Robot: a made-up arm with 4 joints.
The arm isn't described. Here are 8 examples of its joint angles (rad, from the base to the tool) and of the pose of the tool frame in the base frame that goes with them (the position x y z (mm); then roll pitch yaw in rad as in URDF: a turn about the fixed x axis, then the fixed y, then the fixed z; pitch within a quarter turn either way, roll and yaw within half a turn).
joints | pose
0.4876 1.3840 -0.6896 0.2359 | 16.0 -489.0 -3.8 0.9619 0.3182 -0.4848
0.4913 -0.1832 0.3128 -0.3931 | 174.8 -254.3 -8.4 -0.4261 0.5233 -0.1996
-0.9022 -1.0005 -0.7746 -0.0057 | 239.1 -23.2 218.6 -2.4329 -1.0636 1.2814
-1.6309 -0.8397 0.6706 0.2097 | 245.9 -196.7 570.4 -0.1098 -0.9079 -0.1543
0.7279 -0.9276 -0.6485 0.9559 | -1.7 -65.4 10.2 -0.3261 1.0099 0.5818
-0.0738 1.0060 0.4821 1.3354 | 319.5 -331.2 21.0 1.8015 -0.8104 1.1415
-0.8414 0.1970 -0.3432 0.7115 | 219.4 -286.8 333.6 0.0494 -0.8229 0.5772
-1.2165 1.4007 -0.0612 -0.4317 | 369.8 -434.5 355.8 1.6727 -0.9132 -0.5608
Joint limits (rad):
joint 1: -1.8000..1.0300
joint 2: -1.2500..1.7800
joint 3: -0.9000..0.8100
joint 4: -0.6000..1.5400
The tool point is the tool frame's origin. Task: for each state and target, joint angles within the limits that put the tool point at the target. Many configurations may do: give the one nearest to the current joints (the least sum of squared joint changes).
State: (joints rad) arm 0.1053 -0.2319 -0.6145 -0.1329
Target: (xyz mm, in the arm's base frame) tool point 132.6 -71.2 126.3
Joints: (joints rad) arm -0.1408 -0.6748 -0.8194 -0.1499
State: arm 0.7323 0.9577 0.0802 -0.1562
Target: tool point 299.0 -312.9 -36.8
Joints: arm 0.0584 0.9222 0.7517 -0.0827
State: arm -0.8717 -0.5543 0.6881 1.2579
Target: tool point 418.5 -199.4 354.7
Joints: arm -1.0164 -0.9027 0.7923 1.3655
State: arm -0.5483 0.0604 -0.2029 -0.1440
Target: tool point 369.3 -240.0 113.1
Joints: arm -0.2839 -0.2961 0.7153 -0.0349
